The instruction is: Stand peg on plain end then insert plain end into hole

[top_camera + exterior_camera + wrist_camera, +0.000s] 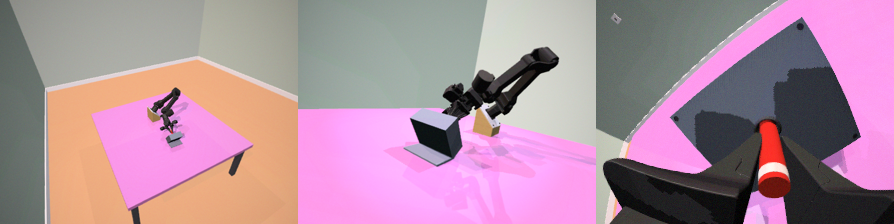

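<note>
Now: the red peg 1 cm behind my gripper tip and 1 cm above it. The rest, counted from my gripper tip: flat grey foot plate (8 cm below, 6 cm ahead); grey sloped panel (4 cm ahead, 2 cm below).
</note>
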